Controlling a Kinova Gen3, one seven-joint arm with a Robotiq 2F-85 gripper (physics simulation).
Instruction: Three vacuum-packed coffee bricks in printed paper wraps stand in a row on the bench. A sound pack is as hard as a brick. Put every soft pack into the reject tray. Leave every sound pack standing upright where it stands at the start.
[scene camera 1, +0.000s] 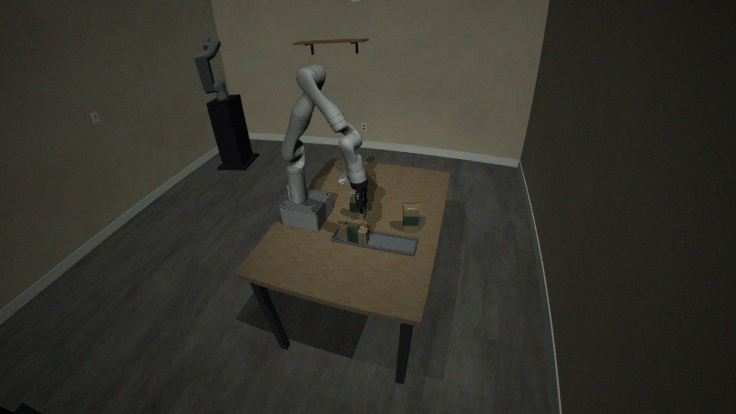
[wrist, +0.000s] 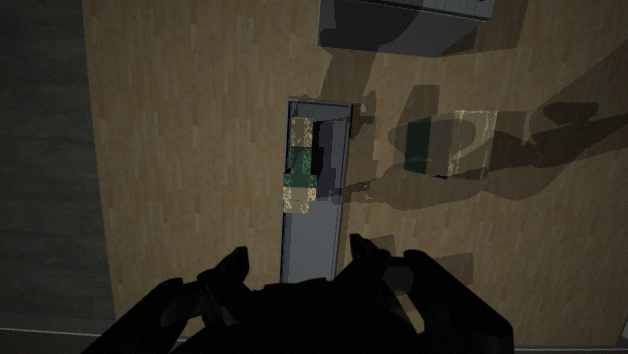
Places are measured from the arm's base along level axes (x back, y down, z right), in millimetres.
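Pixels of known places: gripper, fingertip midpoint: (scene camera 1: 364, 207) (wrist: 300, 251); arm's base, origin of the base link: (scene camera 1: 298, 198).
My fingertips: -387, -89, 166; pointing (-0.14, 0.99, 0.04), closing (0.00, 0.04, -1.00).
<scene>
For each thing: its middle in the pictures, then the offset to it from my fingertips, as dx, dy, dz. Level surfaces: height alone.
- coffee pack, body centre: (wrist: 301, 165) (scene camera 1: 353, 234) +57, +163, +0
- grey tray, body centre: (wrist: 310, 211) (scene camera 1: 374, 242) -43, +213, -7
- second pack, body centre: (wrist: 431, 146) (scene camera 1: 357, 205) +71, +135, -201
- third pack, body centre: (scene camera 1: 411, 213) -216, +95, -106
- wooden bench, its level: dy +205
A coffee pack (scene camera 1: 353, 234) (wrist: 301, 162) with a green band lies on its side in the left part of the grey tray (scene camera 1: 393, 243) (wrist: 325, 220), lengthwise along it. A second pack (scene camera 1: 353, 205) (wrist: 417, 145) stands upright on the bench beyond the tray's left part, partly hidden behind my gripper in the scene view. A third pack (scene camera 1: 410, 216) stands upright farther right, beyond the tray's right end; it does not show in the wrist view. My gripper (scene camera 1: 362, 212) (wrist: 300, 251) is open and empty, pointing down above the bench near the second pack, with no visible grip on it.
The robot's grey base (scene camera 1: 303, 213) (wrist: 395, 35) stands at the bench's left edge. A small white object (scene camera 1: 343, 178) is behind the arm on the wooden bench (scene camera 1: 329, 272) (wrist: 200, 150). A black pedestal (scene camera 1: 230, 131) with another arm stands apart on the floor.
</scene>
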